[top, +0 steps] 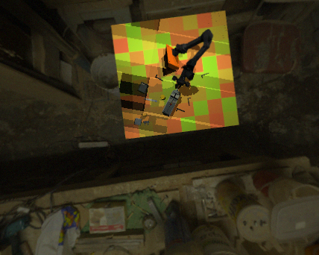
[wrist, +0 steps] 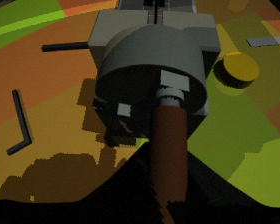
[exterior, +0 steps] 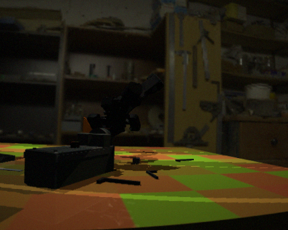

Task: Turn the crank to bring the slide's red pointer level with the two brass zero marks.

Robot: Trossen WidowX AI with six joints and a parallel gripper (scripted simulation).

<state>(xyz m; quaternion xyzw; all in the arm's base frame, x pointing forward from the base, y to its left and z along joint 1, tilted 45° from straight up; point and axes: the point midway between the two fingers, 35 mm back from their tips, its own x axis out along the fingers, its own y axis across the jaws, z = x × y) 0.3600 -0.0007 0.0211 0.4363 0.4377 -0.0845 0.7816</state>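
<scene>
Right now my gripper tip is 30 mm below the brown crank handle, 10 mm to the right of it and 10 mm past it. Also, from my gripper tip: yellow disc (160 mm to the right, 80 mm below, 50 mm ahead); then red pointer (160 mm ahead, 90 mm to the right, 10 mm below); then small cube (120 mm to the left, 80 mm below, 80 mm behind).
</scene>
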